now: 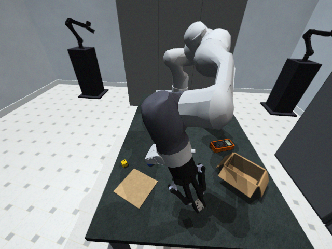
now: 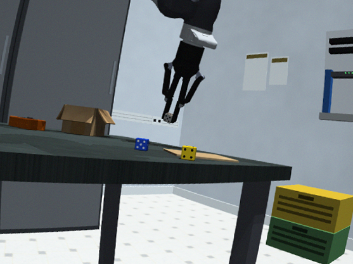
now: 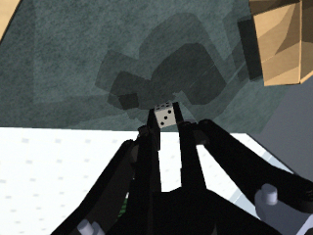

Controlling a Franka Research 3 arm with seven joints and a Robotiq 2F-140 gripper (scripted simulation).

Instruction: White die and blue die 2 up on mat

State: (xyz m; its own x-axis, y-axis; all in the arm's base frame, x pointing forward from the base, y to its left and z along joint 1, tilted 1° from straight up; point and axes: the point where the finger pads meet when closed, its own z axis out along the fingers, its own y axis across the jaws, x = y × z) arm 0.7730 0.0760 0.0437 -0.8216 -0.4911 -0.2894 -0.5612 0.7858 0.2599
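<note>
Now: hand 10 mm to the right of the white die and 20 mm above it. From my hand the other things lie so: tan mat (100 mm behind, 250 mm to the right, 110 mm below); then blue die (230 mm behind, 210 mm to the right, 100 mm below); then cardboard box (190 mm behind, 230 mm to the left, 70 mm below).
</note>
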